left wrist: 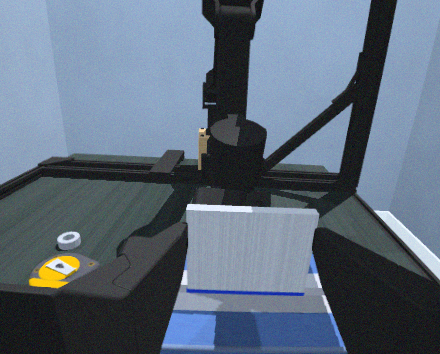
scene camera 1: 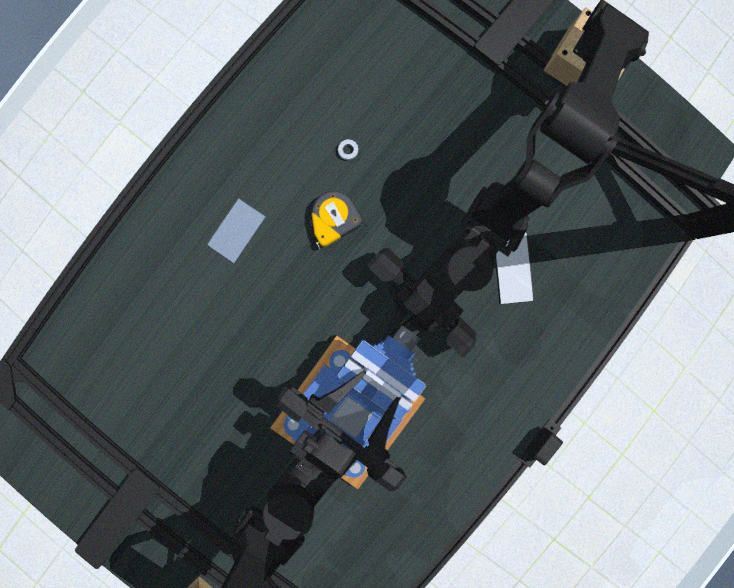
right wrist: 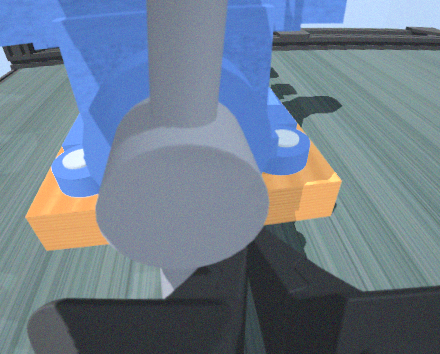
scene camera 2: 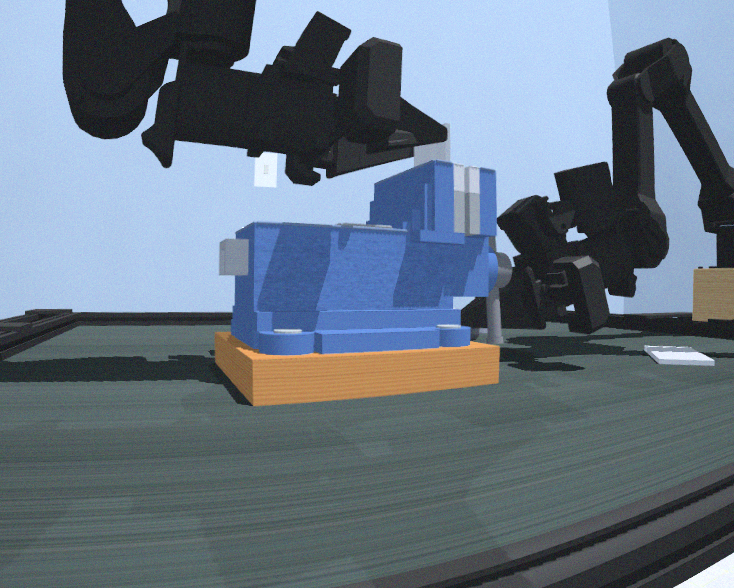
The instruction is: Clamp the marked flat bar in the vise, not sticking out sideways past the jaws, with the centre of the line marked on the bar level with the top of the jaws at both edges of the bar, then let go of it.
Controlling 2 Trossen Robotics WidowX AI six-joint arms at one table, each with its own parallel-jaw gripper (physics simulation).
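Frame: origin at the left arm's base, x ahead, y left, z up, level; centimetres.
Seen in the pictures: left gripper, fingertip midpoint: (left wrist: 250, 235) (scene camera 1: 382, 383) (scene camera 2: 429, 143); right gripper, fingertip midpoint: (scene camera 1: 383, 341).
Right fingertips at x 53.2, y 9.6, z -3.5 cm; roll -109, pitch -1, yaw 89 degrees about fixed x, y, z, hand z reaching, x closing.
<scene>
Pixels of each thing's top centre, then the offset from my right fingertips to it. "spot": a spot on its surface instead.
- orange wooden block, top centre: (right wrist: 181, 119) (scene camera 2: 342, 339) (scene camera 1: 347, 414) dx -11.4, dy -3.5, dz -0.9 cm
- grey flat bar, top centre: (left wrist: 252, 209) (scene camera 2: 430, 131) (scene camera 1: 383, 384) dx -3.7, dy -2.5, dz +16.2 cm
- vise's grey handle, surface spot: (right wrist: 186, 60) spot: dx +3.1, dy -1.4, dz +7.4 cm
- grey tape measure, top centre: (left wrist: 55, 268) (scene camera 1: 330, 214) dx +8.3, dy +18.1, dz +0.5 cm
- grey ring, top centre: (scene camera 1: 348, 149) (left wrist: 68, 237) dx +17.6, dy +23.3, dz -2.3 cm
- pale plate, top centre: (scene camera 1: 236, 230) dx -2.9, dy +27.4, dz -3.2 cm
- white plate, top centre: (scene camera 2: 676, 352) (scene camera 1: 514, 268) dx +21.6, dy -7.4, dz -3.0 cm
The blue vise (scene camera 1: 399, 355) (scene camera 2: 361, 269) stands on an orange wooden block (scene camera 2: 367, 373) (right wrist: 65, 232). The grey flat bar (scene camera 2: 436, 153) (left wrist: 251, 255) stands upright at the jaws, its lower part hidden. Its blue line (left wrist: 245, 292) shows just above the grey jaw top and runs within the jaws' width. My left gripper (scene camera 1: 379, 387) (left wrist: 250, 235) is shut on the bar's side edges from above. My right gripper (scene camera 1: 411, 327) (right wrist: 245, 232) is shut, low beside the vise's grey handle (scene camera 2: 493, 318) (right wrist: 186, 60). The handle stands about upright; its lower end is partly hidden behind a finger.
A yellow and grey tape measure (scene camera 1: 335, 214) (left wrist: 60, 267) and a grey ring (scene camera 1: 348, 149) (left wrist: 69, 240) lie at the upper middle of scene camera 1. A pale plate (scene camera 1: 237, 230) lies left of them. A white plate (scene camera 1: 516, 281) (scene camera 2: 678, 355) lies beside the right arm.
</scene>
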